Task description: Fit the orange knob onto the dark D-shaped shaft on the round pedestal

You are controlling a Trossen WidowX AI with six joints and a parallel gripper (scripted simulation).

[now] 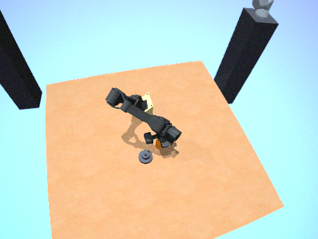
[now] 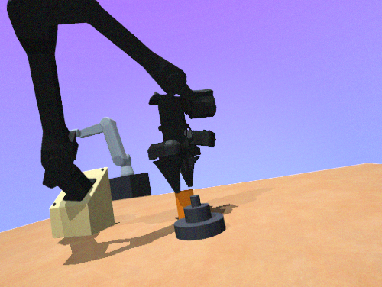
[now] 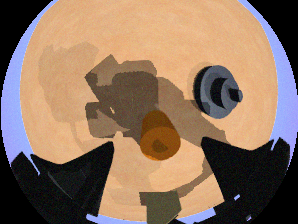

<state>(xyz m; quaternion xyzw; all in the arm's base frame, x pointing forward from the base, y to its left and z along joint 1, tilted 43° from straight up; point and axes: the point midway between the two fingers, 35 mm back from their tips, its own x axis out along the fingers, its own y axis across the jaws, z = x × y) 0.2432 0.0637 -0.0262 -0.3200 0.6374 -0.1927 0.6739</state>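
Right now the orange knob is 30 mm below my gripper tip. Round my gripper tip: dark round pedestal: 90 mm to the right, 60 mm ahead, 30 mm below.
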